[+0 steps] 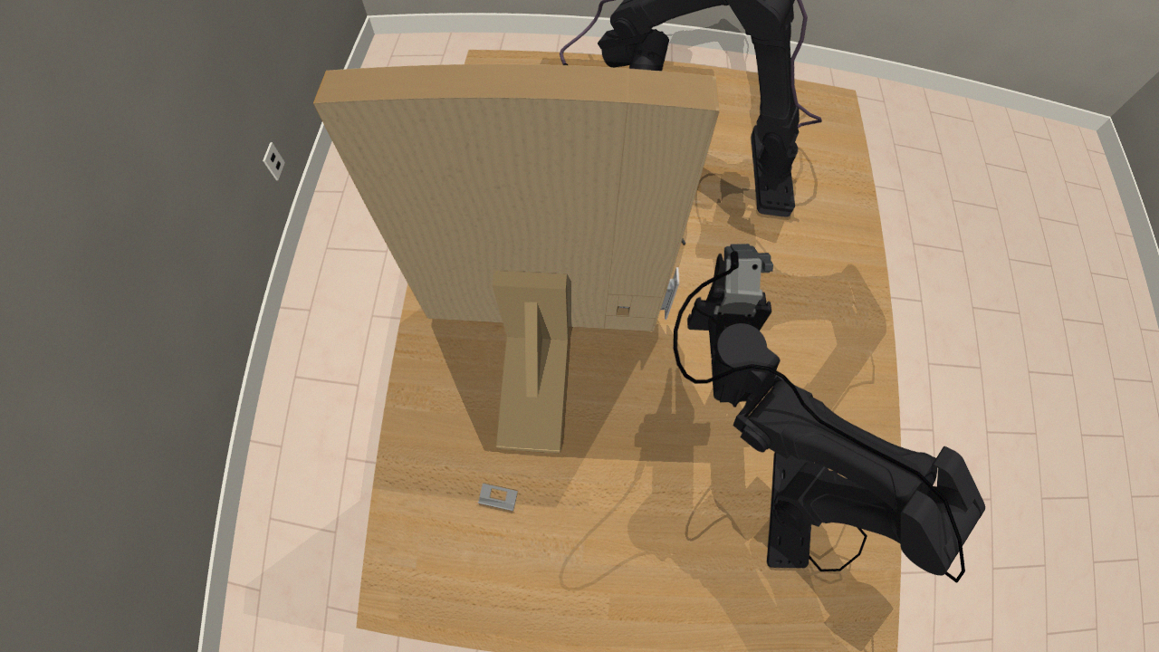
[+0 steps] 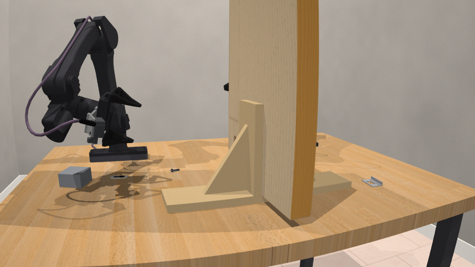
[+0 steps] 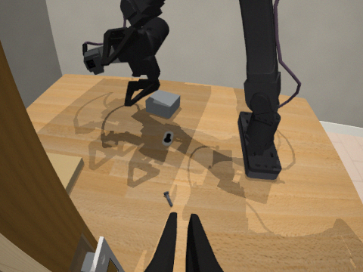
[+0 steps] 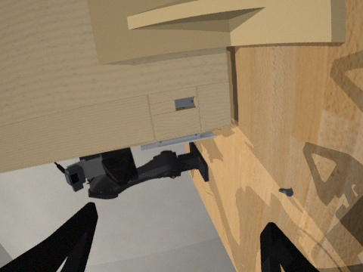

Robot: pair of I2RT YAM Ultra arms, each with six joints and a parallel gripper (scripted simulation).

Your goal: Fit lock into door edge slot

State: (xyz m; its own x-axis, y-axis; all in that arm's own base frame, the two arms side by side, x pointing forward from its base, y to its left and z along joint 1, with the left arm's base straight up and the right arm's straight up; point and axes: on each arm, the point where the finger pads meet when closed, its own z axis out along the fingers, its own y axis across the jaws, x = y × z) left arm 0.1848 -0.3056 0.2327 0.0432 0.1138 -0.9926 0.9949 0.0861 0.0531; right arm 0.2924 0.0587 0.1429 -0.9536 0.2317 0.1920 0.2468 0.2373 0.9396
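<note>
The silver lock lies 12 cm below my left hand and 9 cm ahead of it. Also, from my left hand: angled metal plate: 31 cm to the left, 31 cm ahead, 23 cm below; keyhole cover: 33 cm to the right, 23 cm below, 4 cm ahead; bolt: 23 cm below, 17 cm to the right, 2 cm ahead.
</note>
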